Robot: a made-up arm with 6 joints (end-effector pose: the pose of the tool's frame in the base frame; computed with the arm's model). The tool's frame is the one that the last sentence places. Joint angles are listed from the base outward.
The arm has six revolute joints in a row. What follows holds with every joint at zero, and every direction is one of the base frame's.
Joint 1 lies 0.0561 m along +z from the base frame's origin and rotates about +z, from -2.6 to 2.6 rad.
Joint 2 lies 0.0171 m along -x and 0.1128 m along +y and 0.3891 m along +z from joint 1 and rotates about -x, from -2.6 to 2.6 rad.
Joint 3 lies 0.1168 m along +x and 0.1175 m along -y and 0.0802 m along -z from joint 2 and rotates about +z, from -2.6 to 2.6 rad.
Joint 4 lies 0.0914 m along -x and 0.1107 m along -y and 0.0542 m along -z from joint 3 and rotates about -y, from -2.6 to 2.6 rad.
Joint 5 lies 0.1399 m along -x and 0.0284 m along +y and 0.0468 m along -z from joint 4 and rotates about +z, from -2.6 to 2.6 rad.
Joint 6 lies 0.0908 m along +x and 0.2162 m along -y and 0.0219 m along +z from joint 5 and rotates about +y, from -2.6 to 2.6 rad.
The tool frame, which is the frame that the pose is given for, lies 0.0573 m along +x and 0.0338 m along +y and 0.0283 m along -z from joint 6; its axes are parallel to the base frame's.
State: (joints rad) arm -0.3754 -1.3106 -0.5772 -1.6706 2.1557 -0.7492
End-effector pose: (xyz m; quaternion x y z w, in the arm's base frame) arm 0.1642 0.1361 0.4811 -0.9333 0.3140 -0.1421 0.1009
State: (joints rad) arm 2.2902 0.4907 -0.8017 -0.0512 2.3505 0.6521
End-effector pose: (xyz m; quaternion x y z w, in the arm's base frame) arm -0.1232 -0.0257 0.2069 0.4983 0.1673 -0.7996 0.2905
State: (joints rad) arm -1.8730 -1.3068 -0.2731 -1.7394 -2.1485 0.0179
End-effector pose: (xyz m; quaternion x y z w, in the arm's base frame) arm -0.1628 0.0593 0.3177 0.3818 0.7144 -0.5648 0.1577
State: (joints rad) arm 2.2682 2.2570 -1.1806 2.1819 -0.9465 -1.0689
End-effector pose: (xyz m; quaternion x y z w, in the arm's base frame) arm 0.0889 -0.1555 0.8328 -0.6239 0.1753 0.0604 0.7592
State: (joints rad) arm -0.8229 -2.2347 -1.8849 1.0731 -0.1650 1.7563
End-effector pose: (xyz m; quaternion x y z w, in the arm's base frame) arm 0.1313 0.3030 0.6484 -0.8726 -0.4340 0.1812 0.1320
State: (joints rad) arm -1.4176 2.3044 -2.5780 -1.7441 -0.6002 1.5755
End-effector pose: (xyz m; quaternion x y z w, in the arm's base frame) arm 0.0517 -0.0671 0.2632 0.5687 -0.3335 -0.6586 0.3629
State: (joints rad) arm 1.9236 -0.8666 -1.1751 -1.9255 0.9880 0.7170
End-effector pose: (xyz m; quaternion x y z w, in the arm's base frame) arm -0.2313 -0.1445 0.3542 -0.1102 -0.8979 -0.2964 0.3063
